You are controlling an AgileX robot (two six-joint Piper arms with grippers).
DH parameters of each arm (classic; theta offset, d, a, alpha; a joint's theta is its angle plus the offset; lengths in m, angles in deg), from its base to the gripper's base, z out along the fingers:
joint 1: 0 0.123 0 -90
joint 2: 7.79 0 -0.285 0
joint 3: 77.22 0 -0.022 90
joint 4: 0 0.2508 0 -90
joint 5: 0 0 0.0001 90
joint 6: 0 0.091 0 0
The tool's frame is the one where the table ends.
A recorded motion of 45 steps. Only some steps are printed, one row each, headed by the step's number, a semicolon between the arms.
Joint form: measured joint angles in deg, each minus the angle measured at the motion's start. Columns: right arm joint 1, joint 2, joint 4, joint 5, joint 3, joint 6; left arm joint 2, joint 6, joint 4, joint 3, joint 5, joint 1.
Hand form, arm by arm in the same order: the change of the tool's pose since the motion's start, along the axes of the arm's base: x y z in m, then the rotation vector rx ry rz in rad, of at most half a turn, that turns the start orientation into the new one. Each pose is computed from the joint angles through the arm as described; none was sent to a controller.
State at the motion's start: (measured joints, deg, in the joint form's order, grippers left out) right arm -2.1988 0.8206 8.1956 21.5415 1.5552 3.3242; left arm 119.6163 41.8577 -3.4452 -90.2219 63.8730 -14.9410
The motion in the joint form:
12: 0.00 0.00 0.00 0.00 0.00 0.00; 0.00 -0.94 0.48 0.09 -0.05 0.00
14: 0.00 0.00 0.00 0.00 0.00 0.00; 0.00 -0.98 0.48 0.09 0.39 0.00
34: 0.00 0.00 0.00 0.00 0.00 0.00; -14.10 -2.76 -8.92 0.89 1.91 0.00
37: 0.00 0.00 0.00 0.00 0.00 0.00; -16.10 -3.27 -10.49 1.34 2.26 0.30
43: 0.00 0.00 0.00 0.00 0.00 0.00; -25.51 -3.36 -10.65 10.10 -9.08 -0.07
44: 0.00 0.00 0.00 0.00 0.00 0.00; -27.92 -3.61 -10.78 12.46 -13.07 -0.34
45: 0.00 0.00 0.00 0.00 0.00 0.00; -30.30 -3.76 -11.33 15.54 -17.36 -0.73
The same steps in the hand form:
12: 0.0000 0.0000 0.0000 0.0000 0.0000 0.0000; 0.0000 0.0007 -0.0004 0.0073 -0.0004 0.0130
14: 0.0000 0.0000 0.0000 0.0000 0.0000 0.0000; -0.0007 0.0009 -0.0004 0.0092 0.0071 0.0133
34: 0.0000 0.0000 0.0000 0.0000 0.0000 0.0000; -0.0318 -0.0048 0.0959 -0.2001 -0.1442 0.0908
37: 0.0000 0.0000 0.0000 0.0000 0.0000 0.0000; -0.0382 -0.0034 0.1074 -0.2326 -0.1556 0.1093
43: 0.0000 0.0000 0.0000 0.0000 0.0000 0.0000; -0.0644 0.0031 0.1300 -0.2876 -0.3547 0.1326
44: 0.0000 0.0000 0.0000 0.0000 0.0000 0.0000; -0.0706 0.0038 0.1354 -0.3086 -0.4202 0.1429
45: 0.0000 0.0000 0.0000 0.0000 0.0000 0.0000; -0.0780 0.0040 0.1370 -0.3330 -0.4762 0.1547

